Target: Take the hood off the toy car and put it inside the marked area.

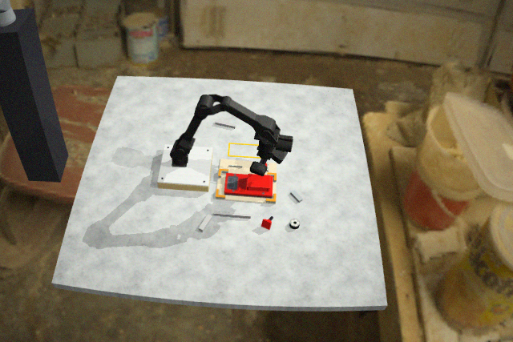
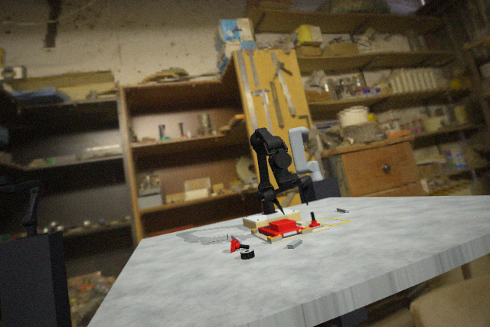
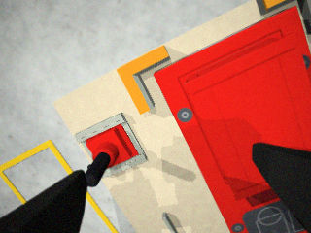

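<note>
Now: gripper tip 6 cm to the left of the hood, 4 cm above it and 2 cm past it. From my gripper tip the other things lie so: black wheel (25 cm to the right, 12 cm ahead, 7 cm below); then rod (21 cm to the right, 13 cm behind, 8 cm below).
</note>
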